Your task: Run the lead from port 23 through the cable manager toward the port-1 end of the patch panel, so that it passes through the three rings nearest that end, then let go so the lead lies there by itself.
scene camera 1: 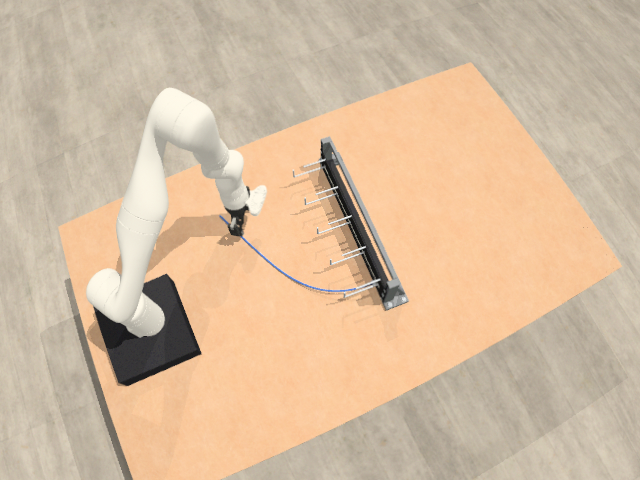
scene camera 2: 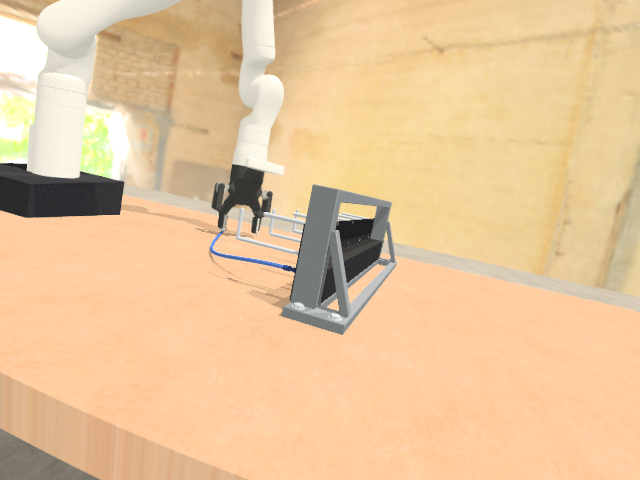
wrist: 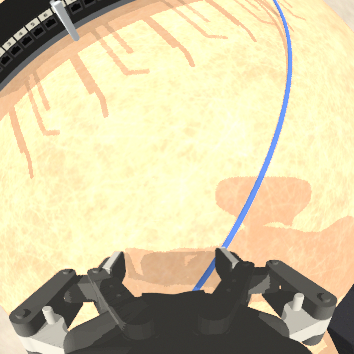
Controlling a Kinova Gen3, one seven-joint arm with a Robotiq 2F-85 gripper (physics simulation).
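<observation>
The blue lead (scene camera 1: 330, 290) (scene camera 2: 248, 259) (wrist: 290, 65) runs from the near, port-23 end of the patch panel (scene camera 1: 364, 211) (scene camera 2: 310, 248) in a wide curve out over the table to my gripper. Its free end shows just past the gripper in scene camera 1. My gripper (scene camera 1: 235, 232) (scene camera 2: 239, 228) (wrist: 169, 260) is open, low over the table. In the wrist view the lead passes behind the right finger and shows again between the fingers. The silver rings (scene camera 1: 309, 172) (wrist: 66, 20) stick out from the panel. The lead lies outside the three nearest the port-1 end.
The other rings, including the nearest one (scene camera 2: 239, 224) in scene camera 2, stand along the panel's front; the lead runs low beneath that one. The arm's black base (scene camera 1: 175, 330) (scene camera 2: 77, 198) stands on the table (scene camera 1: 465, 180) (scene camera 2: 155, 361). Ring shadows fall before the panel.
</observation>
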